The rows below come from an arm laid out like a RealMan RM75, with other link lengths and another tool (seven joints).
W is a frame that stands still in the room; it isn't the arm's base.
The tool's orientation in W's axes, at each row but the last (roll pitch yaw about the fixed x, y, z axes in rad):
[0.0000, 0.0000, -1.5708]
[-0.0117, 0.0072, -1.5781]
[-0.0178, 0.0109, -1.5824]
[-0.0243, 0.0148, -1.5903]
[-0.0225, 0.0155, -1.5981]
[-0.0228, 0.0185, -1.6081]
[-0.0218, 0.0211, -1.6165]
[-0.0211, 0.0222, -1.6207]
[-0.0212, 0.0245, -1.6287]
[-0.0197, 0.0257, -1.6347]
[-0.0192, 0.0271, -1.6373]
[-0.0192, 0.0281, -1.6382]
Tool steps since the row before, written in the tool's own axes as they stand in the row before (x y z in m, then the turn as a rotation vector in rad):
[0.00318, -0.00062, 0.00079, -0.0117, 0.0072, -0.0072]
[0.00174, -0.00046, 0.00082, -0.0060, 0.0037, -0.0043]
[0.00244, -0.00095, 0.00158, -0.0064, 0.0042, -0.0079]
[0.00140, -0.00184, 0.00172, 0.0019, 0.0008, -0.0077]
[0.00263, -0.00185, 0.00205, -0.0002, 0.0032, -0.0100]
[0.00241, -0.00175, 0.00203, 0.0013, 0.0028, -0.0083]
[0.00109, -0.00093, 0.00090, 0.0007, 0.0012, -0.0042]
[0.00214, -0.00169, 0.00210, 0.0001, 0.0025, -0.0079]
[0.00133, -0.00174, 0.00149, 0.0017, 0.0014, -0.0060]
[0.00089, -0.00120, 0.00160, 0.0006, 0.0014, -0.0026]
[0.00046, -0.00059, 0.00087, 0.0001, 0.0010, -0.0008]
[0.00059, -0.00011, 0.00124, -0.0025, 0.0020, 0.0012]
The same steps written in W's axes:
[-0.00062, -0.00318, 0.00079, 0.0072, 0.0117, -0.0072]
[-0.00046, -0.00174, 0.00081, 0.0037, 0.0060, -0.0043]
[-0.00095, -0.00245, 0.00157, 0.0041, 0.0064, -0.0079]
[-0.00183, -0.00139, 0.00174, 0.0006, -0.0018, -0.0077]
[-0.00188, -0.00261, 0.00205, 0.0030, 0.0003, -0.0101]
[-0.00179, -0.00238, 0.00202, 0.0026, -0.0012, -0.0084]
[-0.00096, -0.00107, 0.00090, 0.0011, -0.0007, -0.0042]
[-0.00175, -0.00210, 0.00209, 0.0023, 0.0000, -0.0080]
[-0.00178, -0.00127, 0.00149, 0.0012, -0.0016, -0.0061]
[-0.00123, -0.00085, 0.00160, 0.0013, -0.0006, -0.0026]
[-0.00060, -0.00044, 0.00087, 0.0010, -0.0001, -0.0008]
[-0.00013, -0.00062, 0.00122, 0.0022, 0.0023, 0.0012]

